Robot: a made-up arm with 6 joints.
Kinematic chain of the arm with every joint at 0, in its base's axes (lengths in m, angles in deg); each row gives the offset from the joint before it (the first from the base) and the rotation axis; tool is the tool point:
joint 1: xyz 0 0 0.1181 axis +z
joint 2: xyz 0 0.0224 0 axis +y
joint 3: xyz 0 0 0.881 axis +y
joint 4: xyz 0 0 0.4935 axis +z
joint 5: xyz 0 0 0 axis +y
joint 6: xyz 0 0 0.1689 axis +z
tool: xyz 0 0 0
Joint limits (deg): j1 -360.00..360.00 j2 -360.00..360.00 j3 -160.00..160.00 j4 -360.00..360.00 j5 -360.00..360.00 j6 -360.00..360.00
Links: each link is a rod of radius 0.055 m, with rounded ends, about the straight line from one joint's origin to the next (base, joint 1, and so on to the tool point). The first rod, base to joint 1, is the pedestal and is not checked.
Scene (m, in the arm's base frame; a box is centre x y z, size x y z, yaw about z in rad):
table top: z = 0
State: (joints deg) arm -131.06 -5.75 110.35 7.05 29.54 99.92
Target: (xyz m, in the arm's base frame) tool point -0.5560 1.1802 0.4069
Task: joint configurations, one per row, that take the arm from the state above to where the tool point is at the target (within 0.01 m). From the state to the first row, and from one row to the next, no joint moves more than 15 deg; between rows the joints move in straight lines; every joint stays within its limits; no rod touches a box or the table.
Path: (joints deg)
1: -145.41 1.47 103.78 6.74 27.19 99.92
2: -159.76 8.70 97.21 6.44 24.83 99.92
3: -174.11 15.92 90.64 6.13 22.48 99.92
4: -188.46 23.15 84.07 5.82 20.12 99.92
5: -202.82 30.37 77.50 5.52 17.77 99.92
6: -217.17 37.59 70.93 5.21 15.41 99.92
7: -231.52 44.82 64.36 4.90 13.06 99.92
8: -245.87 52.04 57.79 4.60 10.71 99.92

